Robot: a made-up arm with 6 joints.
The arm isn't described. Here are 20 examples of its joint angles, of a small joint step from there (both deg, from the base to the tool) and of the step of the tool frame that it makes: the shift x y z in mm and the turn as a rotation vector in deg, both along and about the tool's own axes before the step.
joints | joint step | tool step
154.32 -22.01 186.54 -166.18 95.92 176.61 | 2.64 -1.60 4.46 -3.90 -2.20 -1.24 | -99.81 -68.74 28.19 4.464 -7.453 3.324
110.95 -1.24 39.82 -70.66 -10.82 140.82 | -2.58 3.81 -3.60 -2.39 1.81 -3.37 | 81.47 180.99 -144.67 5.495 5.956 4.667
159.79 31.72 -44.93 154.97 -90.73 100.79 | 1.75 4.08 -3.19 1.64 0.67 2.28 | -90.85 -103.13 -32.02 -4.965 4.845 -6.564
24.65 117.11 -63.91 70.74 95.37 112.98 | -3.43 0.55 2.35 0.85 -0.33 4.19 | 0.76 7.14 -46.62 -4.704 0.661 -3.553
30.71 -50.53 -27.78 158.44 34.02 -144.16 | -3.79 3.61 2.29 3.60 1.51 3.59 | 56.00 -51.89 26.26 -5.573 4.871 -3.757
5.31 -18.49 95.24 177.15 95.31 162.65 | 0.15 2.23 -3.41 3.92 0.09 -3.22 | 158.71 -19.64 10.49 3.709 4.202 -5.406
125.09 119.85 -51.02 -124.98 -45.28 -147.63 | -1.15 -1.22 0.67 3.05 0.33 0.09 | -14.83 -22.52 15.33 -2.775 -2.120 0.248
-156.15 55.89 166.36 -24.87 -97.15 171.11 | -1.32 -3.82 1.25 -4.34 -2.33 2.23 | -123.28 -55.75 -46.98 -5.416 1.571 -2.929
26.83 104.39 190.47 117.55 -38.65 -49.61 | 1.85 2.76 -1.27 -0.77 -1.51 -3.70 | -85.16 51.26 -22.59 3.495 3.098 3.108
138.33 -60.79 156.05 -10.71 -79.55 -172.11 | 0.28 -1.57 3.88 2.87 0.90 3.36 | -117.22 1.89 -51.92 -4.585 5.751 3.877
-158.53 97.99 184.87 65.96 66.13 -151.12 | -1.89 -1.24 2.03 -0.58 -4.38 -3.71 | -6.92 50.95 62.54 0.439 -2.804 -1.272
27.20 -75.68 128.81 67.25 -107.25 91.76 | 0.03 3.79 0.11 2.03 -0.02 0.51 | 65.74 29.59 118.53 -3.159 2.909 1.512
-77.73 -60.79 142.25 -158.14 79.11 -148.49 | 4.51 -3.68 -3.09 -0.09 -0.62 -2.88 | 4.85 -179.39 -43.51 6.536 1.552 -1.938
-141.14 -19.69 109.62 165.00 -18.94 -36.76 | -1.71 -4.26 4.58 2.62 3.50 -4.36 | 65.15 -245.34 -128.54 1.636 1.082 -6.316
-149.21 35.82 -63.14 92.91 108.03 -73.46 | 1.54 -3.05 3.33 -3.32 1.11 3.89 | 41.95 31.50 70.46 -10.501 0.065 0.882
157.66 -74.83 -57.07 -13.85 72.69 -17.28 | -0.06 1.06 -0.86 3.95 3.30 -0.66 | -10.45 2.00 -20.42 -0.846 -0.245 3.957
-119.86 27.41 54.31 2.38 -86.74 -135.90 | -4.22 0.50 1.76 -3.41 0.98 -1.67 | -12.17 91.86 80.67 5.514 2.428 0.624
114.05 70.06 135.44 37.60 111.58 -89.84 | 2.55 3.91 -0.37 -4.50 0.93 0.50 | -40.34 69.77 -127.58 0.122 -7.547 -1.953
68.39 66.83 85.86 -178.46 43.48 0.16 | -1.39 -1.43 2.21 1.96 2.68 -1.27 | -83.38 68.80 -64.47 0.557 0.923 2.756
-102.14 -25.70 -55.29 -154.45 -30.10 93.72 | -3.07 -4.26 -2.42 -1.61 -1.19 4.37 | -81.60 -14.94 21.56 -3.359 -4.495 1.277
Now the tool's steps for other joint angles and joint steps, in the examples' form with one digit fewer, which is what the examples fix.
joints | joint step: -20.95 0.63 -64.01 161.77 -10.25 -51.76 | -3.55 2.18 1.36 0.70 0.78 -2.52
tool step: 32.0 4.1 -61.0 4.71 1.00 2.13
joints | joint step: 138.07 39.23 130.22 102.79 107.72 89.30 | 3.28 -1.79 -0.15 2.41 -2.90 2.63
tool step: 19.7 37.8 -74.9 -4.38 0.36 3.40
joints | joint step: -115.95 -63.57 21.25 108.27 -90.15 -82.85 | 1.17 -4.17 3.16 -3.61 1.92 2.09
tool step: 78.3 -140.4 123.6 5.02 4.64 0.54
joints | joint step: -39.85 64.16 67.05 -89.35 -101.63 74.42 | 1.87 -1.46 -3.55 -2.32 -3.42 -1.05
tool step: 80.0 8.8 -2.0 2.55 -1.23 5.84
